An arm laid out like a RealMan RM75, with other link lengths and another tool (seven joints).
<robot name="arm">
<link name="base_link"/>
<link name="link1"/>
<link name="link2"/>
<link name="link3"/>
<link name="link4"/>
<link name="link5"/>
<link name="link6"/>
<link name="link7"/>
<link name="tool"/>
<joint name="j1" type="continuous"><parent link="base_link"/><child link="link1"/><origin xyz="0 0 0.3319" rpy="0 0 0"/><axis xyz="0 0 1"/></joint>
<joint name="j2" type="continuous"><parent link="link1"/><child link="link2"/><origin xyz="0 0 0" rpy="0 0 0"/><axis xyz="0 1 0"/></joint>
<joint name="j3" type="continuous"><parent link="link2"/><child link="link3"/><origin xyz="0 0 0.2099" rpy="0 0 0"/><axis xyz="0 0 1"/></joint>
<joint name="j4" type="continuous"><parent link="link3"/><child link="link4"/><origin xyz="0 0 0" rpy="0 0 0"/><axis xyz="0 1 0"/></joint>
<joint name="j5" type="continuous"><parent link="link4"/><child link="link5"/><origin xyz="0 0 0.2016" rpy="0 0 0"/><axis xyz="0 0 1"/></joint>
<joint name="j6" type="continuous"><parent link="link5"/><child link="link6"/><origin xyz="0 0 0" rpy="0 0 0"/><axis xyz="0 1 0"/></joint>
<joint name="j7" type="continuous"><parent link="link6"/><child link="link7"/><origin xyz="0 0 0.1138" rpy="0 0 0"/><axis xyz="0 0 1"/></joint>
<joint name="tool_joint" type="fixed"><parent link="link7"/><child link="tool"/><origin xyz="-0.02 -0.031 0.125" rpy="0 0.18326 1.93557"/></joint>
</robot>
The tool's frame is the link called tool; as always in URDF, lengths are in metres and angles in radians. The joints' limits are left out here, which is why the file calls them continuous.
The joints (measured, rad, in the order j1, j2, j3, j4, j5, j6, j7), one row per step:
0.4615, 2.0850, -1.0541, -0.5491, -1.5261, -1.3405, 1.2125
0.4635, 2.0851, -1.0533, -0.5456, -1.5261, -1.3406, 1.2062
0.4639, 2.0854, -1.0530, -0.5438, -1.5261, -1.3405, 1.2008
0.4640, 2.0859, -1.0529, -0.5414, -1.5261, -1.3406, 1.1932
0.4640, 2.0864, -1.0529, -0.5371, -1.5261, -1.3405, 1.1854
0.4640, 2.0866, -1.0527, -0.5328, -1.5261, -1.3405, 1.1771
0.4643, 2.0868, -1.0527, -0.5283, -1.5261, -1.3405, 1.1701
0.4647, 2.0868, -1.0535, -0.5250, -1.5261, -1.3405, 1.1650
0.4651, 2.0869, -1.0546, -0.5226, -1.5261, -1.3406, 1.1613
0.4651, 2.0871, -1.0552, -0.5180, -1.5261, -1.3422, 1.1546
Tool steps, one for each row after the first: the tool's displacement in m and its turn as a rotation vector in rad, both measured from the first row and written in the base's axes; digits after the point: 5 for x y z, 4 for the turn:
-0.00034, -0.00006, -0.00038, 0.0014, -0.0015, 0.0038
-0.00039, -0.00024, -0.00065, 0.0031, -0.0031, 0.0067
-0.00040, -0.00066, -0.00111, 0.0051, -0.0054, 0.0107
-0.00003, -0.00132, -0.00193, 0.0060, -0.0074, 0.0133
0.00041, -0.00193, -0.00260, 0.0075, -0.0098, 0.0162
0.00080, -0.00254, -0.00337, 0.0080, -0.0116, 0.0184
0.00100, -0.00306, -0.00407, 0.0078, -0.0134, 0.0205
0.00102, -0.00354, -0.00473, 0.0072, -0.0147, 0.0225
0.00121, -0.00456, -0.00566, 0.0063, -0.0157, 0.0255

